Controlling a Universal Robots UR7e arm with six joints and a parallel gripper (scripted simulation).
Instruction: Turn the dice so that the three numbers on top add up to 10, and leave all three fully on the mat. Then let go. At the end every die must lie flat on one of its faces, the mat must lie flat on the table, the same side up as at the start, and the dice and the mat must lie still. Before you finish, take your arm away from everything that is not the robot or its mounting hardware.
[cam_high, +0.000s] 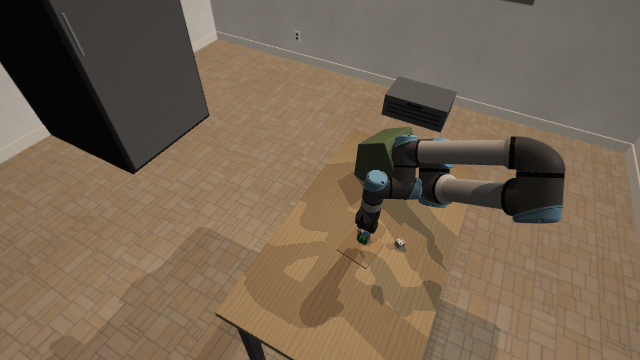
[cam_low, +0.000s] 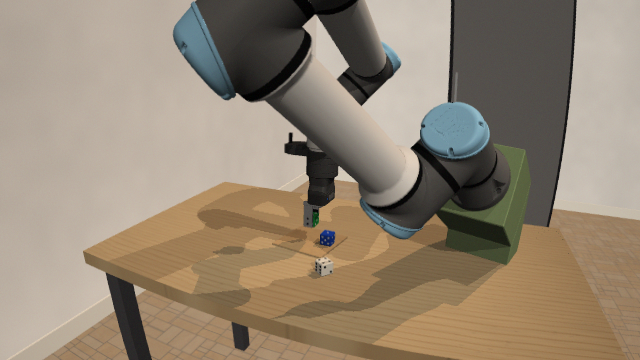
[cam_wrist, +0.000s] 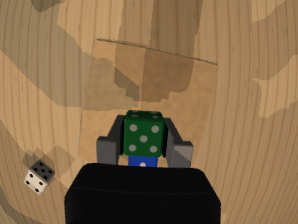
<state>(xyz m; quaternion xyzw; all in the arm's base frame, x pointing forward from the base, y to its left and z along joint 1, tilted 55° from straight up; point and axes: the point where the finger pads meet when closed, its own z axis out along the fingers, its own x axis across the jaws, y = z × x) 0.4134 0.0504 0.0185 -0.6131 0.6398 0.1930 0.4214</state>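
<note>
Now: the tan mat 6 cm below my hand. The rest, counted from my hand: blue die (5 cm below, 4 cm behind, 1 cm to the right); then green die (right at my hand); then white die (12 cm to the left, 10 cm behind, 5 cm below).
</note>
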